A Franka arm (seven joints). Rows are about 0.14 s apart.
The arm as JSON. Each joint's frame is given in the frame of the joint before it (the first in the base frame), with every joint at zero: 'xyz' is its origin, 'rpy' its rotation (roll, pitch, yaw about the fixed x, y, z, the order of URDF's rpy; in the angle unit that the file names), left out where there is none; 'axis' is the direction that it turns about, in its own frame. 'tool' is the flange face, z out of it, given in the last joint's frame.
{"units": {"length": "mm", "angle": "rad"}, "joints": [
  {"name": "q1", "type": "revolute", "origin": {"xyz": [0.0, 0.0, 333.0]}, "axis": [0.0, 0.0, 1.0]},
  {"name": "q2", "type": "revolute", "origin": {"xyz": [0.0, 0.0, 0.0]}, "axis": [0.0, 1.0, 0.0]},
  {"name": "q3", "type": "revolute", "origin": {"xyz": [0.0, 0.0, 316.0]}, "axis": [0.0, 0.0, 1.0]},
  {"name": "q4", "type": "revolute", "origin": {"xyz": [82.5, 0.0, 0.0]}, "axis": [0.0, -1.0, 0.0]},
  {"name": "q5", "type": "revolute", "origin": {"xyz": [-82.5, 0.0, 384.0]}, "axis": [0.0, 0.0, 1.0]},
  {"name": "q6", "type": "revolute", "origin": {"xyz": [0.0, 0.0, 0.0]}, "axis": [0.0, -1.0, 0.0]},
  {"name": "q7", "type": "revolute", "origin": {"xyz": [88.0, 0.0, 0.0]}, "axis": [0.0, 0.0, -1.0]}
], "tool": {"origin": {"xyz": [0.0, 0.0, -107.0], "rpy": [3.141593, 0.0, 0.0]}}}
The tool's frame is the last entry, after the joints.
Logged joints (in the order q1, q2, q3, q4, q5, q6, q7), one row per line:
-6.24 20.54 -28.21 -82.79 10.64 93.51 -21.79
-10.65 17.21 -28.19 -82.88 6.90 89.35 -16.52
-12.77 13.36 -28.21 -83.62 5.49 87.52 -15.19
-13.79 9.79 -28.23 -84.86 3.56 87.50 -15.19
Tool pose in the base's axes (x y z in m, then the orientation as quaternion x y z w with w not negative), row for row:
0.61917 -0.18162 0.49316 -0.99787 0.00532 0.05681 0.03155
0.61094 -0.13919 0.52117 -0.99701 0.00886 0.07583 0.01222
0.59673 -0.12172 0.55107 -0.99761 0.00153 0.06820 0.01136
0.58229 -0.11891 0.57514 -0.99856 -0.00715 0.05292 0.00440
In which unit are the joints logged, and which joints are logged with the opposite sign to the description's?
The joints are logged in degrees. Opposite sign: q1.
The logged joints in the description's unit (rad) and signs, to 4 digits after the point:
0.1089 0.3585 -0.4924 -1.4450 0.1857 1.6321 -0.3803
0.1859 0.3004 -0.4920 -1.4465 0.1204 1.5595 -0.2883
0.2229 0.2332 -0.4924 -1.4594 0.0958 1.5275 -0.2651
0.2407 0.1709 -0.4927 -1.4811 0.0621 1.5272 -0.2651

